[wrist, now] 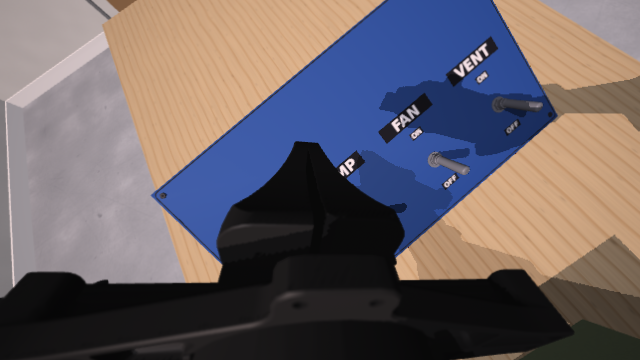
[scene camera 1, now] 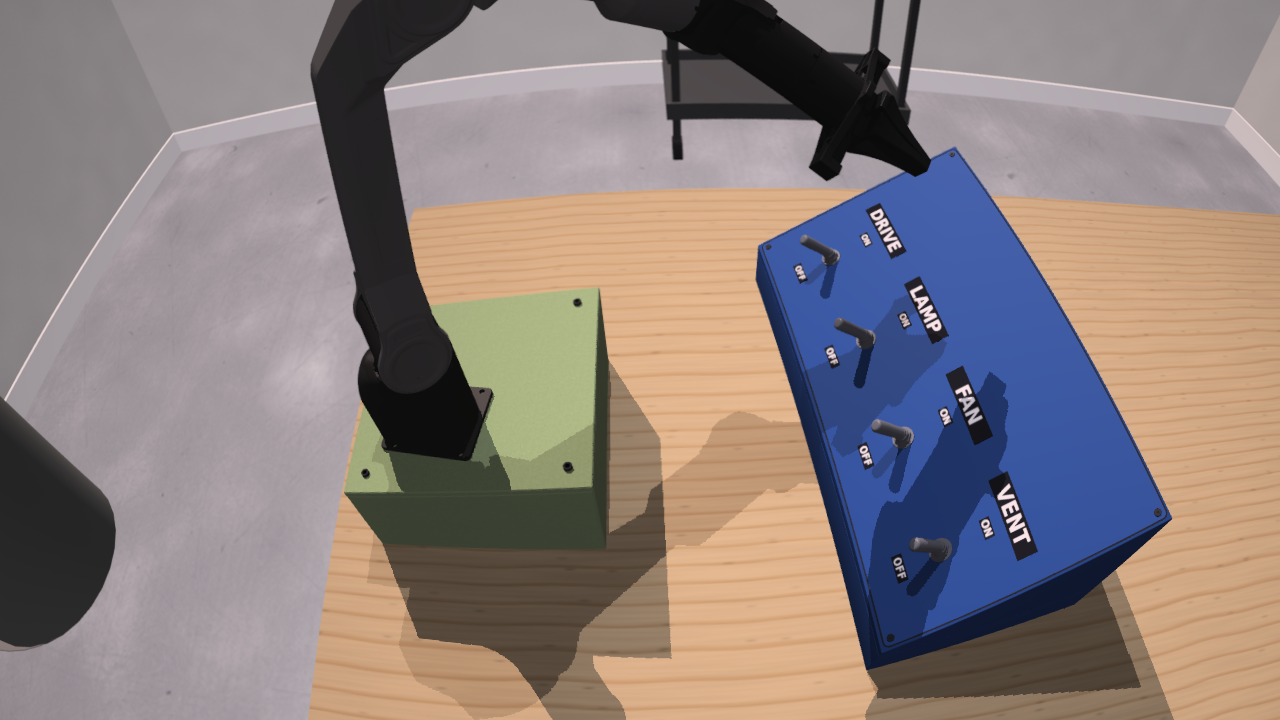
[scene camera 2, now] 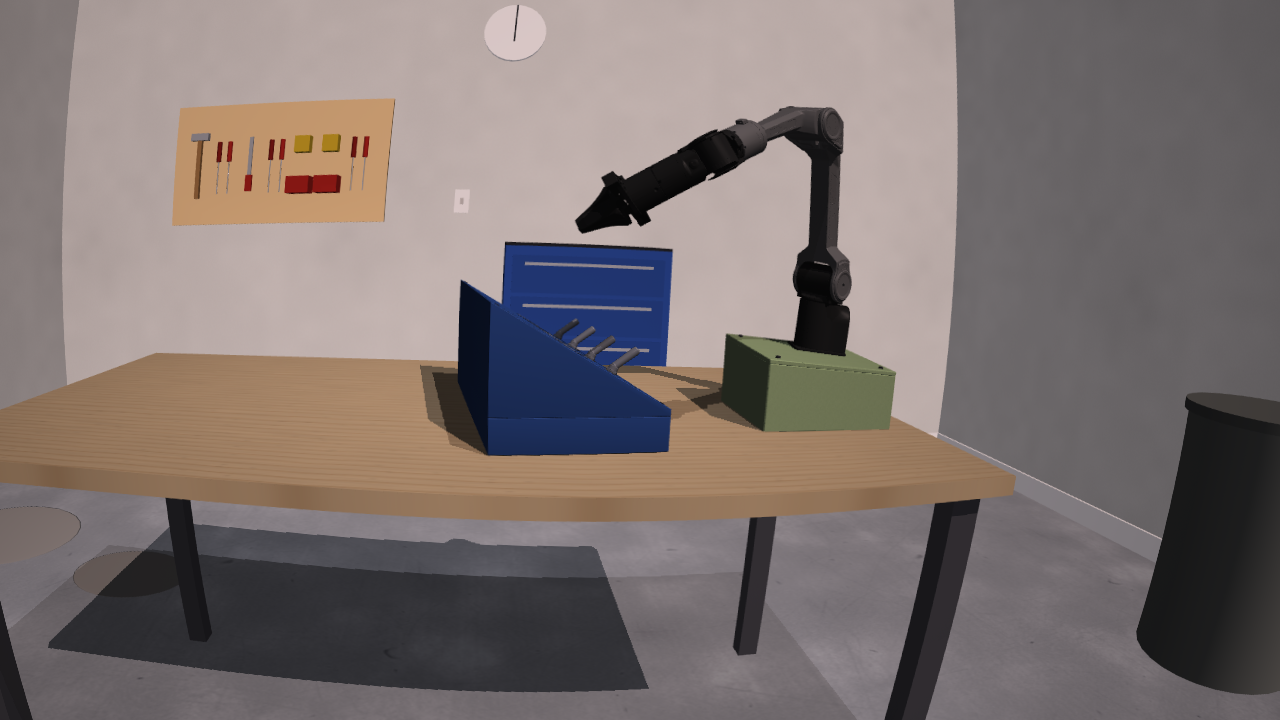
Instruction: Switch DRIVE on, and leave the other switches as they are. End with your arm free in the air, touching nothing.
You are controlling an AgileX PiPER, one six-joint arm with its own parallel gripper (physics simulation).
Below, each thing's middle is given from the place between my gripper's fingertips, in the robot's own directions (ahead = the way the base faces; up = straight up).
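As for where my hand is, it is 60 mm short of the blue switch box (scene camera 1: 1016, 457), and I have it 70 mm to the left of the box and 210 mm above it.
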